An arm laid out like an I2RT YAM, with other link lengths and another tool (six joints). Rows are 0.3 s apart.
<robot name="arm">
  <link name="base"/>
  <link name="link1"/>
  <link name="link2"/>
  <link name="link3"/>
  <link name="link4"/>
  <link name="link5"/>
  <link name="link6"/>
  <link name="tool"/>
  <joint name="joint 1" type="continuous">
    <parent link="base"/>
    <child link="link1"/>
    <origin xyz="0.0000 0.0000 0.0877" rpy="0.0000 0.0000 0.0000"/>
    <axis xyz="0 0 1"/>
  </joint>
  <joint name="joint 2" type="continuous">
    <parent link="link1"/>
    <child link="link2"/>
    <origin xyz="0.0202 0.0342 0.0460" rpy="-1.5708 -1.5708 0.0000"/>
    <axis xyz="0 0 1"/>
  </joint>
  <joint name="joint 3" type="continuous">
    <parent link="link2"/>
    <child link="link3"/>
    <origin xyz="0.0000 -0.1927 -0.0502" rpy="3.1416 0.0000 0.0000"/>
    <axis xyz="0 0 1"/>
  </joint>
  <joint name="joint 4" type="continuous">
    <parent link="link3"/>
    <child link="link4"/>
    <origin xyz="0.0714 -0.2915 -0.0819" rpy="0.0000 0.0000 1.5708"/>
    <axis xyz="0 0 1"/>
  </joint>
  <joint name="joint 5" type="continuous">
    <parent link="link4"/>
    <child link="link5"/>
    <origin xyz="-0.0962 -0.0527 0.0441" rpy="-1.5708 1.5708 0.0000"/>
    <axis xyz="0 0 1"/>
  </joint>
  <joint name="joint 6" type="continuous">
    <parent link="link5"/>
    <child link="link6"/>
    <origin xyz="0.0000 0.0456 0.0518" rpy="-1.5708 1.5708 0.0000"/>
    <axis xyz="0 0 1"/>
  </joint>
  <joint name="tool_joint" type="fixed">
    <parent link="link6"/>
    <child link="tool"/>
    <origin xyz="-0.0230 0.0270 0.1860" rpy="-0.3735 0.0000 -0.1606"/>
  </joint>
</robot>
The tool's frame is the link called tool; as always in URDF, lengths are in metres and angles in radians. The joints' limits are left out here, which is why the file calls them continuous.
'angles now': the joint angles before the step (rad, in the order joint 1, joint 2, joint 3, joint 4, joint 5, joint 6). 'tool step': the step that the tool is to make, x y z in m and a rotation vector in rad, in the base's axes. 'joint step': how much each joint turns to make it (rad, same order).
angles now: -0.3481 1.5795 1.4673 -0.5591 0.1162 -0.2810
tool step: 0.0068 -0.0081 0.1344 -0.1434 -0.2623 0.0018
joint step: 0.0000 -0.1557 0.0255 0.1194 0.0209 -0.0404
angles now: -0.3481 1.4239 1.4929 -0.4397 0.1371 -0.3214
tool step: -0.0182 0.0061 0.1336 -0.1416 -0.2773 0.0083
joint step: 0.0001 -0.1477 -0.0001 0.1668 0.0001 -0.0396
